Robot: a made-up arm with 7 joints.
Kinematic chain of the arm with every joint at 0, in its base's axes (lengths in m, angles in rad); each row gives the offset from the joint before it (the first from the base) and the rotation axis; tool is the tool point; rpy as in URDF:
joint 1: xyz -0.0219 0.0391 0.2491 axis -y
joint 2: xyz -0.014 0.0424 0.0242 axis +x
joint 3: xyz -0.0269 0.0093 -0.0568 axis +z
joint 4: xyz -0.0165 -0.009 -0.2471 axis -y
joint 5: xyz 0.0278 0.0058 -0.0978 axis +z
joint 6: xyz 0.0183 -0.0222 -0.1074 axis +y
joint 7: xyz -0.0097 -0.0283 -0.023 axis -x
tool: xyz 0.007 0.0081 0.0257 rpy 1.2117 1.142 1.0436
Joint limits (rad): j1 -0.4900..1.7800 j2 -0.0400..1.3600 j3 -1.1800..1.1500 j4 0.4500..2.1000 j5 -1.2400..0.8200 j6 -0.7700..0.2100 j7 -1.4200..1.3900
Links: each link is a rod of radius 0.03 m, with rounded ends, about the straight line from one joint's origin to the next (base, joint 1, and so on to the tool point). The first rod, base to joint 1, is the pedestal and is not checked.
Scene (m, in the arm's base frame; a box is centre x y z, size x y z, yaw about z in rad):
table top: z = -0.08
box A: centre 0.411 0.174 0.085 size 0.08 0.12 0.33 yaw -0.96
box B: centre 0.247 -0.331 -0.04 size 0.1 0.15 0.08 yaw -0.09
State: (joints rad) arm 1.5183 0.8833 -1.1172 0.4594 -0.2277 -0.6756 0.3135
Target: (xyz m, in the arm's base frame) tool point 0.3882 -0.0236 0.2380
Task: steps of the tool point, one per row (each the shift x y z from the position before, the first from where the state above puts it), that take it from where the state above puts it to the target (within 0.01 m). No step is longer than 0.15 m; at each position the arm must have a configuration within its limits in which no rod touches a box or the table.
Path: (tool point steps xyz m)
1: -0.0201 -0.0079 0.0316
2: -0.0264 -0.0116 0.0263
3: -0.0315 -0.0154 0.0197
4: -0.0356 -0.0186 0.0125
5: -0.0388 -0.0215 0.0047
6: 0.0591 -0.0251 0.0102
7: 0.0538 -0.0389 0.0088
8: 0.0458 -0.0508 0.0071
9: 0.0360 -0.0603 0.0047
10: 0.0246 -0.0671 0.0021
11: -0.0131 -0.0870 -0.0897

